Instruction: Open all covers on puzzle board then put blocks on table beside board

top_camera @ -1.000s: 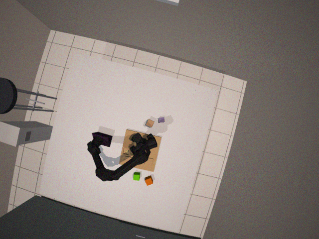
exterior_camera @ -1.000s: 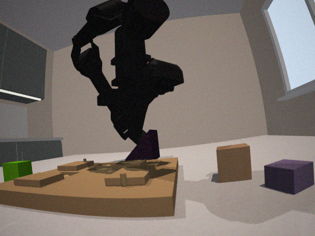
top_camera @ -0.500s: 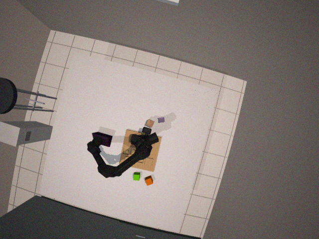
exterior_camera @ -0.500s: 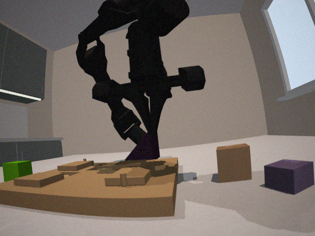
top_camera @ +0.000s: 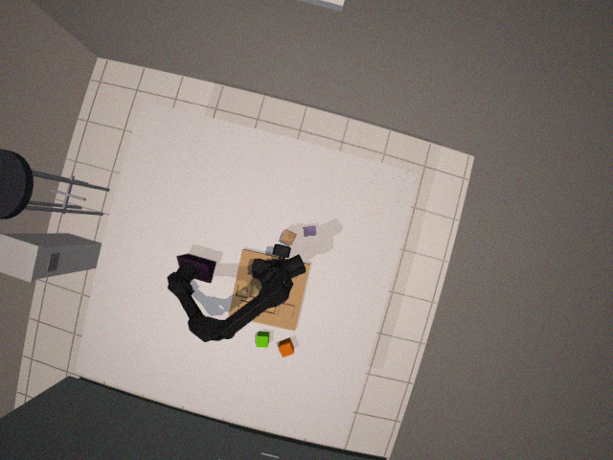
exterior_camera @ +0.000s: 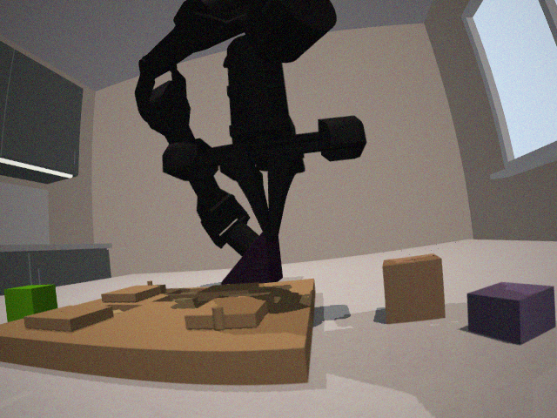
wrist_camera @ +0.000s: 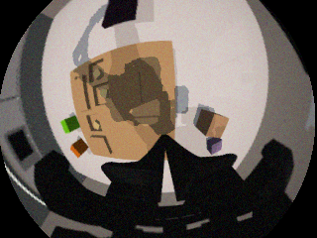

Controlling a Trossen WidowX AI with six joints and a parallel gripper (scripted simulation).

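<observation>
My gripper tip is 12 cm to the left of the tan puzzle board, 6 cm above it and 3 cm past it. Also, from my gripper tip: brown block 12 cm to the left, 6 cm below, 2 cm ahead; then green block 33 cm to the right, 6 cm below, 4 cm behind; then purple block 16 cm to the left, 11 cm ahead, 7 cm below.
</observation>
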